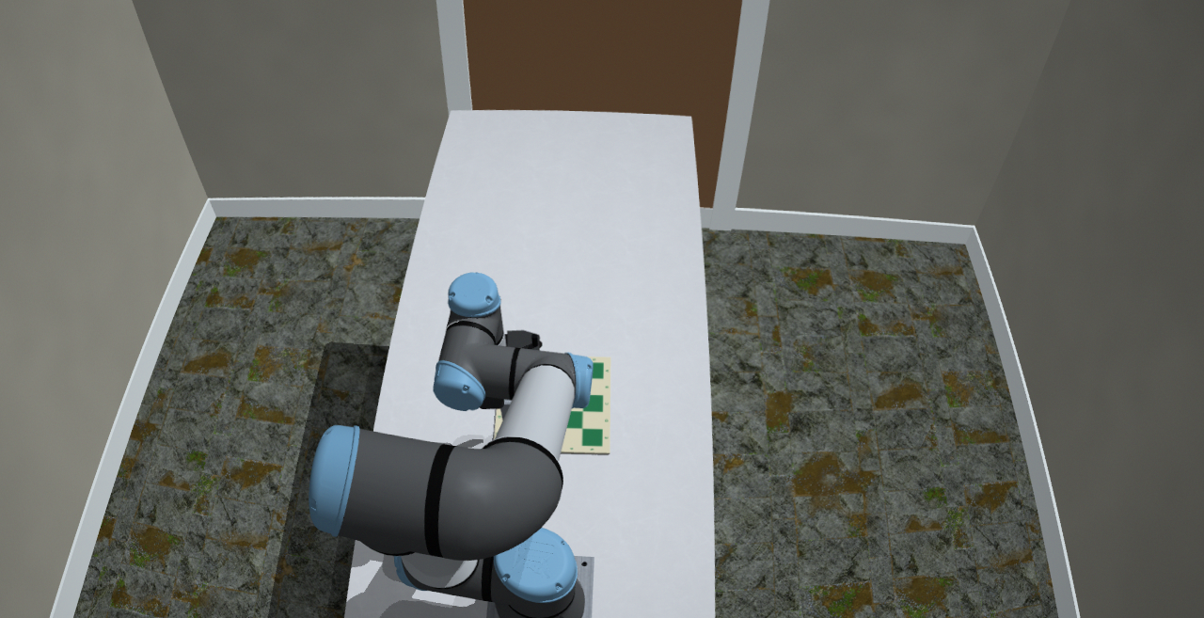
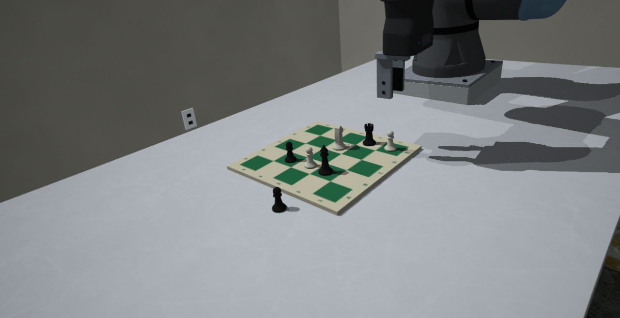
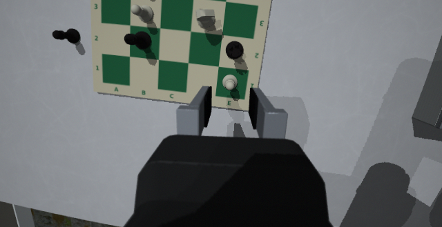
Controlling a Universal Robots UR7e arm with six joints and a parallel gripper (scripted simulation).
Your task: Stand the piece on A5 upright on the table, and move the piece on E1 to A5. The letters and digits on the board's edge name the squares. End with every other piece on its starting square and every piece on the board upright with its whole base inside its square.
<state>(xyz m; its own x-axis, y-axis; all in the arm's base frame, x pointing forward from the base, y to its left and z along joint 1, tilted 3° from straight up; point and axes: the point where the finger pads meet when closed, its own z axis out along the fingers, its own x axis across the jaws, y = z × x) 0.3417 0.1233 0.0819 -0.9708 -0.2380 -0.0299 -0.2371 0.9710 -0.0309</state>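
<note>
Right now the white knight is 9 cm below my hand, 7 cm to the right of it and 5 cm ahead of it. Round my hand: chessboard (11 cm below, 8 cm ahead, 6 cm to the right).
</note>
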